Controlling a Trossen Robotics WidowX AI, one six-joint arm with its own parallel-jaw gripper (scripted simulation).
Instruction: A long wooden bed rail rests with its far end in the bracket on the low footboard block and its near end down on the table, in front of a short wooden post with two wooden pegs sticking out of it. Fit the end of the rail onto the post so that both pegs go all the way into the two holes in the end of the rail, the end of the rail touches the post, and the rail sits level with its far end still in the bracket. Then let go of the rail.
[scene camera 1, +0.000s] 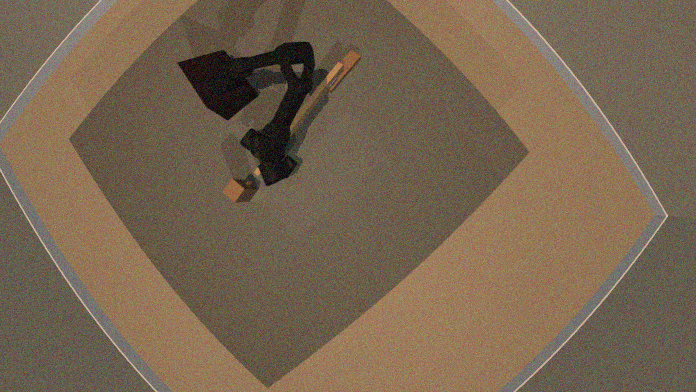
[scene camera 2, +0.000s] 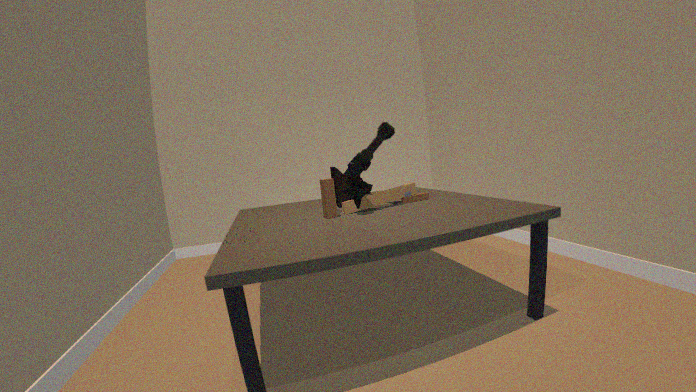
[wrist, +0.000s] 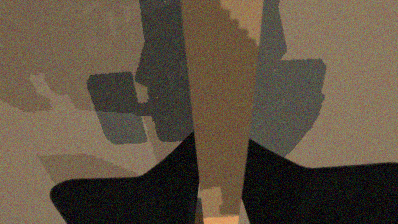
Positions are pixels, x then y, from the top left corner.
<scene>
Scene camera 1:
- wooden rail: 335, 72
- wooden post: 238, 191
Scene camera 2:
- wooden rail: 385, 196
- wooden post: 327, 187
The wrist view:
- gripper: 212, 134
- wooden rail: 222, 51
</scene>
